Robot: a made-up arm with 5 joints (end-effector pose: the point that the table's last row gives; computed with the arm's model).
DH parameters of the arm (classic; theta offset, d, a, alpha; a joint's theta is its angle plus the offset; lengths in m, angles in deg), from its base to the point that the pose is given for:
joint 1: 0 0.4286 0.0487 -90
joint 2: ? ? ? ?
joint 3: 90 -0.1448 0.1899 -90
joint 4: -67.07 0 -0.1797 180
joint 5: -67.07 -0.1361 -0.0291 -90
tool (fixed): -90 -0.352 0 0
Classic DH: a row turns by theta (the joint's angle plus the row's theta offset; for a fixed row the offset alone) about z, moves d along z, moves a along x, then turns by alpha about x.
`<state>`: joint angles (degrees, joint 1 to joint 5).
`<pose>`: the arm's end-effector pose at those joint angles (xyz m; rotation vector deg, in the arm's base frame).
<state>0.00 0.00 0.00 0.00 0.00</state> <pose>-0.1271 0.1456 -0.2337 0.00 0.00 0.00</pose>
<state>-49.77 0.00 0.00 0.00 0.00</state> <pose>0.0291 0.1911 -0.2337 0.00 0.00 -49.77</pose>
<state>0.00 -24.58 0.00 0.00 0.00</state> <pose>0.1643 0.1456 -0.2468 0.00 -24.58 0.00</pose>
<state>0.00 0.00 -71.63 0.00 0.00</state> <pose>0.0523 0.2126 -0.2337 0.00 0.00 -71.63</pose>
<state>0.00 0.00 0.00 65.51 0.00</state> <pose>-0.1271 -0.2673 0.1595 -65.51 0.00 0.00</pose>
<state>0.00 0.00 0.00 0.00 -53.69</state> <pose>-0.1271 -0.1262 -0.0667 -53.69 0.00 0.00</pose>
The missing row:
joint 2: 0 0.0548 -0.0397 90
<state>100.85 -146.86 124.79 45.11 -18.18</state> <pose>-0.1138 -0.0260 0.8742 17.82 150.06 42.98</pose>
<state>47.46 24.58 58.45 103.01 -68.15</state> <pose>0.0805 0.0120 0.7661 -101.17 -131.57 46.90</pose>
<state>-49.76 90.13 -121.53 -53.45 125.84</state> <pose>0.0694 -0.0723 0.1288 7.35 -100.85 -83.17</pose>
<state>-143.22 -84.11 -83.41 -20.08 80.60</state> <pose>-0.1567 -0.4307 0.8700 -75.77 -154.43 2.04</pose>
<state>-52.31 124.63 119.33 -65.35 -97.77</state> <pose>-0.3196 0.2309 0.7943 97.54 -1.27 34.84</pose>
